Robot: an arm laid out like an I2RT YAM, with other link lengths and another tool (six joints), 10 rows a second.
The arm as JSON. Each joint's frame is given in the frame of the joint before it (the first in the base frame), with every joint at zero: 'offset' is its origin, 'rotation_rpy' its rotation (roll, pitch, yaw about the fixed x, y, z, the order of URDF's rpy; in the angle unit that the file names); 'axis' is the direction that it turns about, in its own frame. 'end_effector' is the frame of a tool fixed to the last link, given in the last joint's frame.
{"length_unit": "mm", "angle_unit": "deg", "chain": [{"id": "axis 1", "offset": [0.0, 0.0, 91.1], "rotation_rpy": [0.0, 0.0, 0.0], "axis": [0.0, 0.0, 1.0]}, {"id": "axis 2", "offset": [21.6, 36.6, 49.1], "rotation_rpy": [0.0, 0.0, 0.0], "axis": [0.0, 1.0, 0.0]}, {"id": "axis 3", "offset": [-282.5, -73.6, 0.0], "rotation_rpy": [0.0, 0.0, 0.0], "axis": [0.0, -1.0, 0.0]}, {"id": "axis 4", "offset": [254.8, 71.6, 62.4], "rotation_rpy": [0.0, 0.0, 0.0], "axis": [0.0, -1.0, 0.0]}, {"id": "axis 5", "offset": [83.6, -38.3, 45.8], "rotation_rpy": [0.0, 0.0, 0.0], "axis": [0.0, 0.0, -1.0]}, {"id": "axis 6", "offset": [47.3, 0.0, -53.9], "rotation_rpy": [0.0, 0.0, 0.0], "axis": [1.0, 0.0, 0.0]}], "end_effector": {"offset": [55.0, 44.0, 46.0], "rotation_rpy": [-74.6, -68.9, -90.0]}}
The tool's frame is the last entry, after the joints.
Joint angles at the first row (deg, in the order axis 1, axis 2, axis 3, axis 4, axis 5, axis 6):
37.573, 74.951, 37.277, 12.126, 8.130, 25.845
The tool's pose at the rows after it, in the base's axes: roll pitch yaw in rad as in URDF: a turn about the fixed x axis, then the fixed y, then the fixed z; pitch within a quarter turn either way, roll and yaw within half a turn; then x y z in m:
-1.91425, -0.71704, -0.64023, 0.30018, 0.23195, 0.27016
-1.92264, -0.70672, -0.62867, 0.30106, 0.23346, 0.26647
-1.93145, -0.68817, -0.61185, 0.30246, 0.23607, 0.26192
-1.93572, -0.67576, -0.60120, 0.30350, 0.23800, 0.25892
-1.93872, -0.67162, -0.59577, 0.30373, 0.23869, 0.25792
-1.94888, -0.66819, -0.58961, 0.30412, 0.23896, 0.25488
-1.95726, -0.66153, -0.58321, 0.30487, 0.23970, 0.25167
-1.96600, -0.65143, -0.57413, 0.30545, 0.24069, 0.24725
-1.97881, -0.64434, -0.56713, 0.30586, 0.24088, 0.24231
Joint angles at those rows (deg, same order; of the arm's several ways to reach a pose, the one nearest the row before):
37.530, 75.035, 36.936, 12.152, 8.092, 26.006
37.530, 75.726, 36.947, 12.282, 7.573, 26.274
37.528, 76.757, 37.129, 12.387, 6.593, 26.794
37.530, 77.507, 37.263, 12.569, 5.904, 27.137
37.530, 77.729, 37.343, 12.502, 5.638, 27.204
37.529, 78.088, 37.268, 12.436, 5.626, 27.245
37.529, 78.615, 37.266, 12.468, 5.449, 27.421
37.530, 79.291, 37.144, 12.675, 5.060, 27.680
37.528, 79.861, 36.920, 12.767, 5.004, 27.861

